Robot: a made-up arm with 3 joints. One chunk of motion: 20 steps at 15 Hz.
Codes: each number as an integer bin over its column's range. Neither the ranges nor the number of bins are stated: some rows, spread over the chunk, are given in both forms.
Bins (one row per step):
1: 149 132 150
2: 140 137 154
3: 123 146 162
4: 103 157 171
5: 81 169 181
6: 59 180 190
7: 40 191 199
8: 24 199 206
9: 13 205 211
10: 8 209 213
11: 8 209 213
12: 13 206 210
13: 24 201 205
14: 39 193 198
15: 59 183 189
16: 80 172 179
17: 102 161 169
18: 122 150 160
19: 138 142 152
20: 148 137 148
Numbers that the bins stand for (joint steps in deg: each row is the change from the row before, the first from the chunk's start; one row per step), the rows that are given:
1: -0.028 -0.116 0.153
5: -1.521 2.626 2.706
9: -3.015 5.294 5.176
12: -3.015 5.368 5.094
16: -1.543 2.848 2.541
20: -0.050 0.254 -0.012
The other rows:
2: -0.225 0.254 0.482
3: -0.599 0.921 1.141
4: -1.038 1.736 1.882
6: -2.004 3.441 3.447
7: -2.422 4.256 4.188
8: -2.773 4.849 4.765
10: -3.124 5.591 5.341
11: -3.124 5.591 5.341
13: -2.773 4.998 4.682
14: -2.444 4.405 4.106
15: -2.004 3.664 3.365
17: -1.060 2.033 1.718
18: -0.621 1.218 0.976
19: -0.269 0.625 0.318

